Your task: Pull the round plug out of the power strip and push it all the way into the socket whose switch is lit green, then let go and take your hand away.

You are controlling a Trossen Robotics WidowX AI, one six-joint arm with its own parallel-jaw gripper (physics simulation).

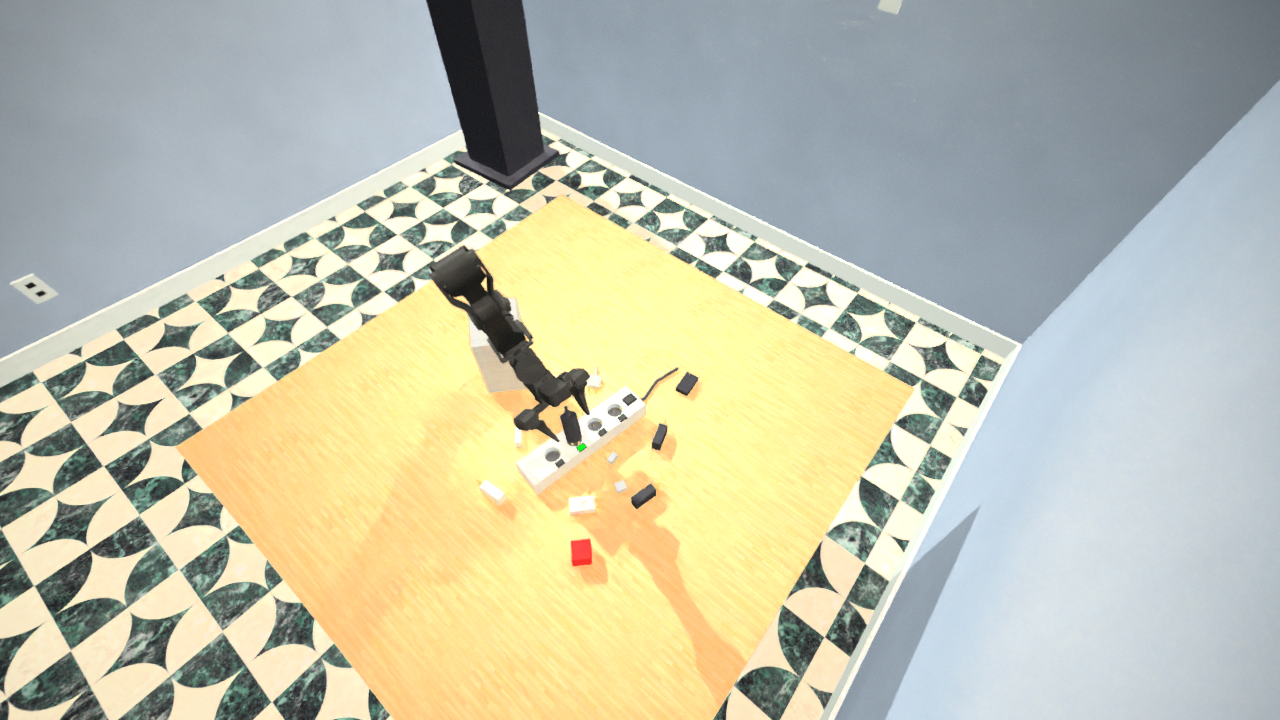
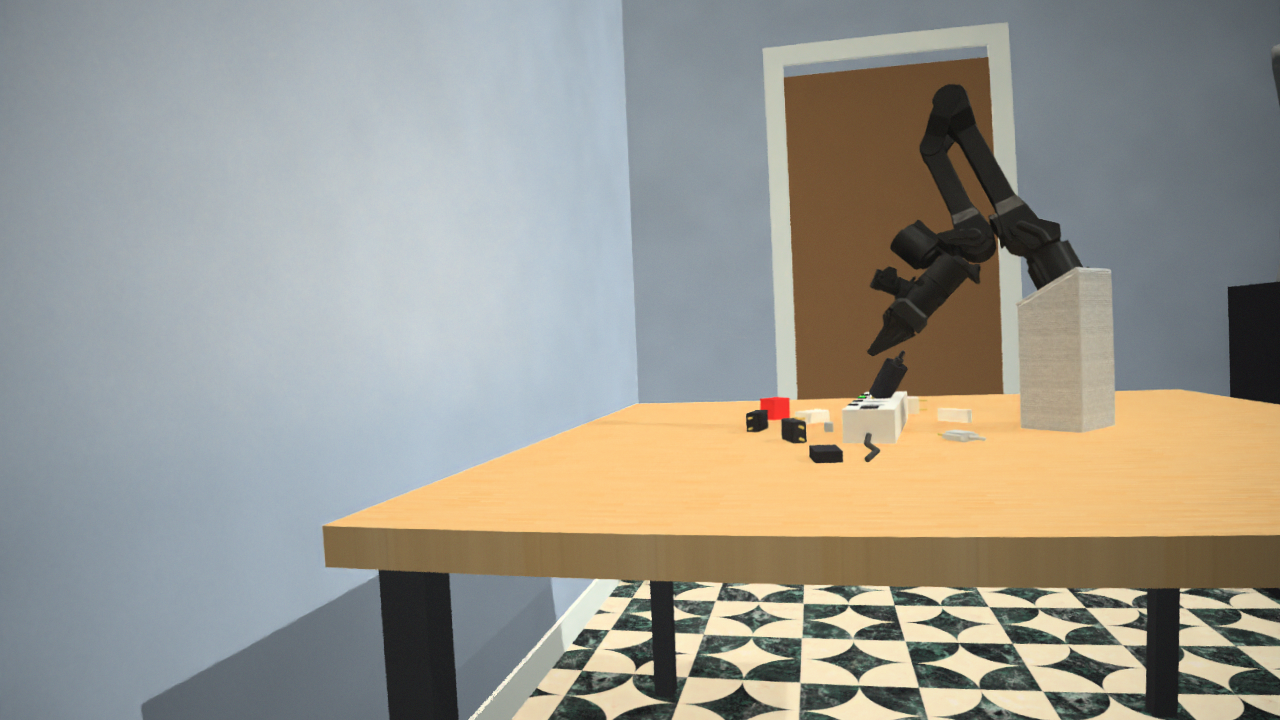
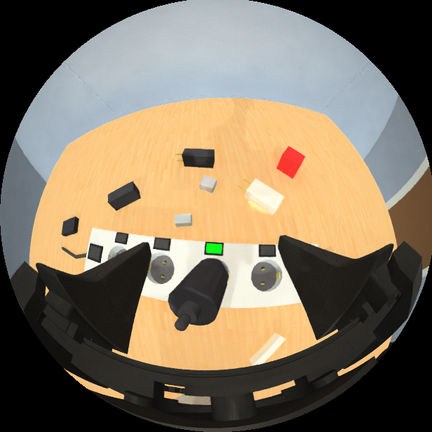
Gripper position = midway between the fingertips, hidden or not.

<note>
I see my gripper [image 2: 869, 354], a round black plug [image 2: 892, 372], a white two-pin plug [image 3: 265, 197] and a white power strip [image 1: 540, 469].
The round black plug is seen too in image 3 [image 3: 196, 300]. My gripper also shows in image 1 [image 1: 573, 428] and in image 3 [image 3: 214, 246]. The white power strip shows as well in image 3 [image 3: 243, 262].
</note>
